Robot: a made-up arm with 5 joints. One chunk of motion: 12 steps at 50 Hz.
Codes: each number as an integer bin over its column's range. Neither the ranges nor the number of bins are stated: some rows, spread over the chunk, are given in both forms.
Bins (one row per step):
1: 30 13 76 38 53
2: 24 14 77 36 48
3: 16 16 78 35 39
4: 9 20 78 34 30
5: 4 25 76 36 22
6: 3 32 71 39 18
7: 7 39 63 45 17
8: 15 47 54 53 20
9: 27 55 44 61 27
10: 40 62 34 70 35
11: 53 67 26 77 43
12: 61 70 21 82 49
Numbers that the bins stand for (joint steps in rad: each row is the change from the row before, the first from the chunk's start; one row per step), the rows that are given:
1: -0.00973 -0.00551 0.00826 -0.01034 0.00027
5: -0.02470 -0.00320 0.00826 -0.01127 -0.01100
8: -0.01836 0.00102 0.00182 -0.00337 -0.01173
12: 0.00812 0.00543 -0.00785 0.01010 -0.00118
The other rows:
2: -0.01318 -0.00531 0.00856 -0.01127 -0.00155
3: -0.01779 -0.00493 0.00885 -0.01174 -0.00482
4: -0.02182 -0.00416 0.00885 -0.01220 -0.00809
6: -0.02527 -0.00186 0.00680 -0.00988 -0.01245
7: -0.02297 -0.00052 0.00445 -0.00709 -0.01282
9: -0.01145 0.00256 -0.00111 0.00034 -0.00918
10: -0.00397 0.00390 -0.00404 0.00453 -0.00627
11: 0.00352 0.00486 -0.00638 0.00778 -0.00336

